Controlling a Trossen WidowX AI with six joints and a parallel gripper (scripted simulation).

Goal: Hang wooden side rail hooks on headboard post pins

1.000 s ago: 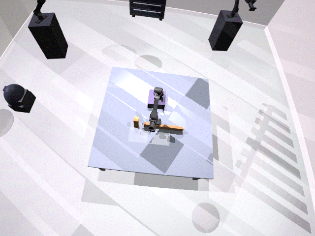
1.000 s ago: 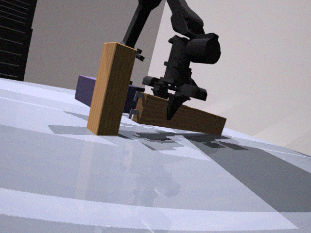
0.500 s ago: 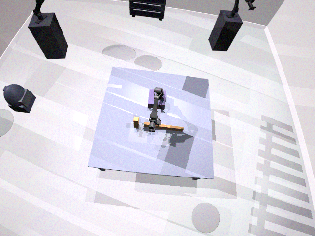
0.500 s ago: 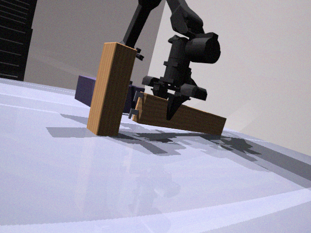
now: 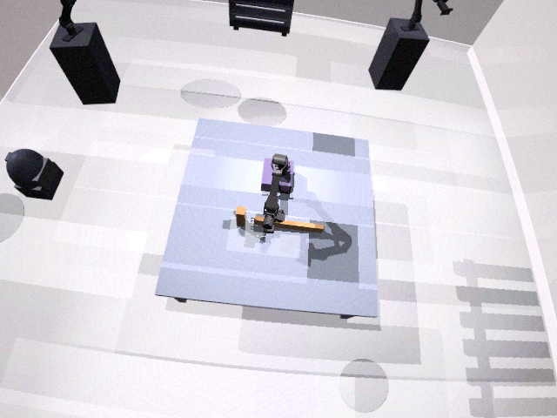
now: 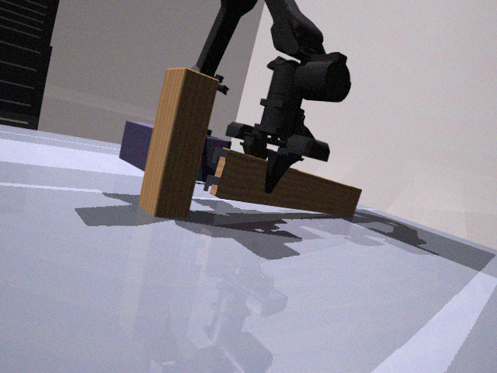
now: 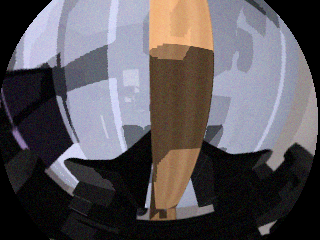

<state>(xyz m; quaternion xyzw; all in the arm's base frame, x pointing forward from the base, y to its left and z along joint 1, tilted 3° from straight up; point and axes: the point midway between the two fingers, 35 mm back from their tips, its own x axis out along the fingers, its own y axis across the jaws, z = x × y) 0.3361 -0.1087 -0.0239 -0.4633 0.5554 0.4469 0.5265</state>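
My gripper tip is 170 mm to the left of the wooden headboard post, 40 mm below it and 30 mm past it.
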